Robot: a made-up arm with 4 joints. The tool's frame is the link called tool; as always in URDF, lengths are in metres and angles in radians. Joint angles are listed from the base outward. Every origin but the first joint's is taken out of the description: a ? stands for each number. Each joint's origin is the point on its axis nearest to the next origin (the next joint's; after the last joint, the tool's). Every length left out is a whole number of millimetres.
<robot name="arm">
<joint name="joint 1" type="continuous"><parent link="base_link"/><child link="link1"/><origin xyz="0 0 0.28" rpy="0 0 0"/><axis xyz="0 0 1"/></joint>
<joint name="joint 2" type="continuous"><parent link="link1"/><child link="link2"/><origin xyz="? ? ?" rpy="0 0 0"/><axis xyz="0 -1 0"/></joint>
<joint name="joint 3" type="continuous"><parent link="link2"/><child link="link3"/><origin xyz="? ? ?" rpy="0 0 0"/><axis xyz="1 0 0"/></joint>
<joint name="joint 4" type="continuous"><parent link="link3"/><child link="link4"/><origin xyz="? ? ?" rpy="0 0 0"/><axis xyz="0 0 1"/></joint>
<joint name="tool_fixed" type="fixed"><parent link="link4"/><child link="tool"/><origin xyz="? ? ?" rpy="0 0 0"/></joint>
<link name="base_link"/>
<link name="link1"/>
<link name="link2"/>
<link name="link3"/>
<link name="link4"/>
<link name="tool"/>
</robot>
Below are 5 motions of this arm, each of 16 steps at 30 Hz.
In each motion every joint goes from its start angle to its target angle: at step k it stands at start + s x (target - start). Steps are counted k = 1, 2, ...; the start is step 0. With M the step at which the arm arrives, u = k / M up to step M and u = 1 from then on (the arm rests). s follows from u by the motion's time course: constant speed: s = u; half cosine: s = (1 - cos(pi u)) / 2; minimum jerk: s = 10 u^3 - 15 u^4 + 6 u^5.
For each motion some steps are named. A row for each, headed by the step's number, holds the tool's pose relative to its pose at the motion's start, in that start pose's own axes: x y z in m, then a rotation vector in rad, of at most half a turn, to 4 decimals.
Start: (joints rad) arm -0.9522 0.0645 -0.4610 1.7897
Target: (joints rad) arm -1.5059 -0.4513 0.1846 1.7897
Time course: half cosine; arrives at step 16
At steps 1, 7, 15, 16:
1: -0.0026 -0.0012 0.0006 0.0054 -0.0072 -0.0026
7: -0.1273 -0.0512 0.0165 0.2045 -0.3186 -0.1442
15: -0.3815 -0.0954 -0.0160 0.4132 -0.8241 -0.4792
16: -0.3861 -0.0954 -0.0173 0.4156 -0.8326 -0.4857

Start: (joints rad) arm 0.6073 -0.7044 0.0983 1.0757
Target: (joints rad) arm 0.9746 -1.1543 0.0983 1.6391
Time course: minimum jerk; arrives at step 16
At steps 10, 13, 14, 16:
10: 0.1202 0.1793 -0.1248 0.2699 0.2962 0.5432
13: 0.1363 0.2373 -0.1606 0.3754 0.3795 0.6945
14: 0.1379 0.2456 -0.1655 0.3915 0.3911 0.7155
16: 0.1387 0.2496 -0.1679 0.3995 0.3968 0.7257

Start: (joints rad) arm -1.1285 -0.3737 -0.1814 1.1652
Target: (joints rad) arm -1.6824 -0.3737 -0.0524 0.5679
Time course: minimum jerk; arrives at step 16
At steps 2, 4, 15, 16:
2: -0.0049 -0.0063 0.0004 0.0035 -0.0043 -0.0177
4: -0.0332 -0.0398 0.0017 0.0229 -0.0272 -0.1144
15: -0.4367 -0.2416 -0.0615 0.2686 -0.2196 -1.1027
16: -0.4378 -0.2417 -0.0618 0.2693 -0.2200 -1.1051

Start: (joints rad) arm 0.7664 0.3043 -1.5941 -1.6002
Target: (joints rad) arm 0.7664 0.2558 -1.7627 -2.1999
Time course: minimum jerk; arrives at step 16
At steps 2, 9, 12, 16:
2: -0.0008 -0.0020 0.0004 0.0001 -0.0027 -0.0088
9: -0.0442 -0.0722 0.0115 0.0244 -0.1015 -0.3393
12: -0.0721 -0.1003 0.0122 0.0490 -0.1446 -0.4933
16: -0.0833 -0.1097 0.0115 0.0602 -0.1598 -0.5500

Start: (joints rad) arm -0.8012 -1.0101 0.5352 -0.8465
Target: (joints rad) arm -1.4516 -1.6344 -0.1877 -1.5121
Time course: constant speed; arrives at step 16
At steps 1, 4, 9, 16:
1: 0.0117 -0.0235 0.0081 -0.0248 0.0075 -0.0790
4: 0.0412 -0.0920 0.0303 -0.1085 0.0358 -0.3013
9: 0.0792 -0.1957 0.0608 -0.2772 0.0930 -0.6143
16: 0.1287 -0.3152 0.0856 -0.5533 0.1620 -0.9072

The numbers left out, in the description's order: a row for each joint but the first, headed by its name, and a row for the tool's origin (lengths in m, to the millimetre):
joint 2: 0.38 0 0
joint 3: 0.03 0 0.1
joint 4: 0 0.07 0.06
tool: 0.23 -0.07 0

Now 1 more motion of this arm.
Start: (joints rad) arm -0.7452 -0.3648 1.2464 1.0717
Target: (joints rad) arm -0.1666 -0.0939 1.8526 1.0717
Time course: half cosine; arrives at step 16
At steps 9, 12, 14, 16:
9: 0.0153 0.0887 -0.1232 0.3943 -0.0825 0.2066
12: 0.0075 0.1208 -0.1724 0.5929 -0.1132 0.2590
14: 0.0022 0.1330 -0.1929 0.6812 -0.1250 0.2735
16: 0.0001 0.1372 -0.2001 0.7127 -0.1290 0.2775

